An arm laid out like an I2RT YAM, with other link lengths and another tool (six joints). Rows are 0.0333 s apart.
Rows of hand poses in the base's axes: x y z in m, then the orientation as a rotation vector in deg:
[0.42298, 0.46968, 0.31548, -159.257, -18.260, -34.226]
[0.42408, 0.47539, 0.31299, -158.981, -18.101, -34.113]
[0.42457, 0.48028, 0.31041, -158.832, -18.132, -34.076]
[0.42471, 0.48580, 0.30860, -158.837, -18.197, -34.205]
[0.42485, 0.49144, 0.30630, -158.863, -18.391, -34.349]
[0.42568, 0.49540, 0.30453, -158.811, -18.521, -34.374]
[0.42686, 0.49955, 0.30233, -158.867, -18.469, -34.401]
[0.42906, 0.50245, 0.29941, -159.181, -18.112, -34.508]
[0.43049, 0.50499, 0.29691, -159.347, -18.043, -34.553]
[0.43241, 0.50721, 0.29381, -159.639, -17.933, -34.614]
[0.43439, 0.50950, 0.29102, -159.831, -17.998, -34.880]
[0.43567, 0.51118, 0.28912, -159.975, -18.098, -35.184]
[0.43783, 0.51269, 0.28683, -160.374, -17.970, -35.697]
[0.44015, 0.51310, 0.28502, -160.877, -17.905, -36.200]
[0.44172, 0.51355, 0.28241, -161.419, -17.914, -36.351]
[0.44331, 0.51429, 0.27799, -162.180, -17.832, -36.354]
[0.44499, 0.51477, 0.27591, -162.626, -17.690, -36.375]
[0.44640, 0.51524, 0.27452, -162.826, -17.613, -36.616]
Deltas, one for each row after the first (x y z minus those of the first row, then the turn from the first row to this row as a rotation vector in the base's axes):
[0.00110, 0.00571, -0.00249, 0.312, 0.082, -0.016]
[0.00159, 0.01060, -0.00507, 0.450, 0.098, 0.048]
[0.00173, 0.01612, -0.00688, 0.416, 0.002, 0.071]
[0.00187, 0.02176, -0.00918, 0.329, -0.117, 0.170]
[0.00270, 0.02572, -0.01095, 0.344, -0.150, 0.264]
[0.00388, 0.02987, -0.01315, 0.301, -0.161, 0.212]
[0.00608, 0.03277, -0.01607, 0.077, -0.181, -0.114]
[0.00751, 0.03531, -0.01857, -0.069, -0.197, -0.208]
[0.00943, 0.03753, -0.02167, -0.326, -0.214, -0.362]
[0.01141, 0.03982, -0.02446, -0.553, -0.394, -0.406]
[0.01269, 0.04150, -0.02636, -0.747, -0.606, -0.421]
[0.01485, 0.04301, -0.02865, -1.153, -0.924, -0.676]
[0.01717, 0.04342, -0.03046, -1.673, -1.235, -0.915]
[0.01874, 0.04387, -0.03307, -2.207, -1.312, -1.069]
[0.02033, 0.04461, -0.03749, -2.911, -1.269, -1.316]
[0.02201, 0.04509, -0.03957, -3.303, -1.248, -1.523]
[0.02342, 0.04556, -0.04096, -3.503, -1.393, -1.655]

